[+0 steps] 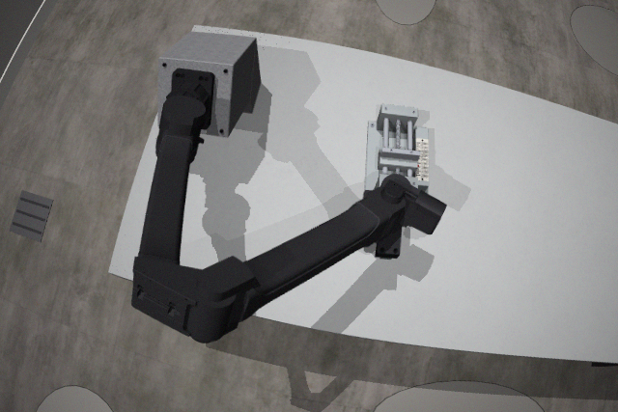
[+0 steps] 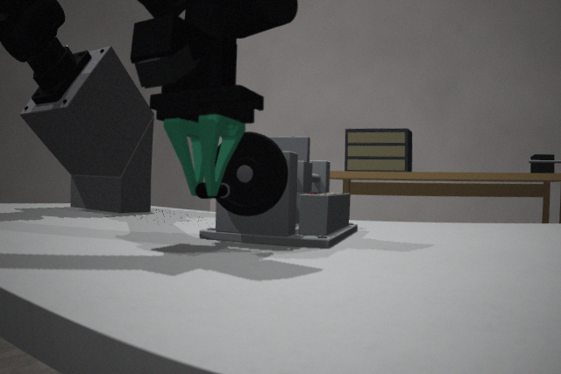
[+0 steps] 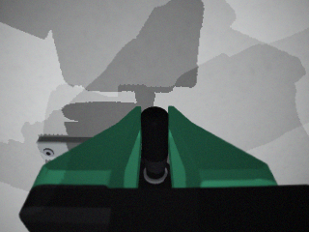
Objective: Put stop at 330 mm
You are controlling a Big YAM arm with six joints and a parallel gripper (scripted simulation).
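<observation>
Now: hand 20 mm short of the grey stop, 140 mm to the right of it and 30 mm below it. The rest, counted from my hand: black handwheel: 30 mm to the left; black crank handle: 20 mm to the left.
</observation>
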